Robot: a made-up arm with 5 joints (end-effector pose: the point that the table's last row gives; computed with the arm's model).
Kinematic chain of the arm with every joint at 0, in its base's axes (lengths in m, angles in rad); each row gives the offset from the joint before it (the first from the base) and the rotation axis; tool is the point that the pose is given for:
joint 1: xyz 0 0 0.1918 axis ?
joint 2: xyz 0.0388 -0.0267 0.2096 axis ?
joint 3: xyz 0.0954 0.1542 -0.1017 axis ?
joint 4: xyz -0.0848 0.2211 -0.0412 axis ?
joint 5: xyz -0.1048 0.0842 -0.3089 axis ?
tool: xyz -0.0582 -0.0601 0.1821
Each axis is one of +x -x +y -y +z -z.
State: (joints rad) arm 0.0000 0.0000 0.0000 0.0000 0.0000
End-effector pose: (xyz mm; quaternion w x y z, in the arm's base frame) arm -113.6 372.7 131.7 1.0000 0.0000 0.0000 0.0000
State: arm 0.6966 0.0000 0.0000 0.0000 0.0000
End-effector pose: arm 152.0 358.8 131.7 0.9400 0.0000 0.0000 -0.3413
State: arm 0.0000 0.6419 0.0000 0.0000 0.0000
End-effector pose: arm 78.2 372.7 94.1 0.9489 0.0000 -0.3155 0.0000
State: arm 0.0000 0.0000 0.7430 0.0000 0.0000
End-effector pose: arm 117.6 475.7 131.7 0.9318 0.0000 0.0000 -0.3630
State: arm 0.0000 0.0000 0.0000 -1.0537 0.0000
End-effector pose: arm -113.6 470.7 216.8 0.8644 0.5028 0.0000 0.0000
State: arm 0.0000 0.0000 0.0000 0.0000 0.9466
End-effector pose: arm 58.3 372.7 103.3 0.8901 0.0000 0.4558 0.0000
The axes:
joint 1: -z
joint 2: -y
joint 3: -z
joint 4: -x
joint 5: +y

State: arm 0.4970 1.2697 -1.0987 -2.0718 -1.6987
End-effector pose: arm -140.7 139.1 -114.7 0.4958 0.6528 -0.5724 -0.0186
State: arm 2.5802 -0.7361 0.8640 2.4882 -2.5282
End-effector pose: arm 56.2 -262.8 666.7 0.9690 -0.0032 0.0838 -0.2324
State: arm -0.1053 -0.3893 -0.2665 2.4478 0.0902
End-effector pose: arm -152.8 171.5 402.8 0.3468 -0.9115 -0.0894 0.2021
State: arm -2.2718 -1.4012 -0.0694 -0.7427 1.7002
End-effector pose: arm -244.0 -565.2 282.4 0.0754 0.6956 -0.7133 -0.0418
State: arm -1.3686 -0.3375 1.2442 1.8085 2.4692
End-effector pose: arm -108.5 -50.4 367.3 0.1785 -0.3565 0.4470 -0.8007
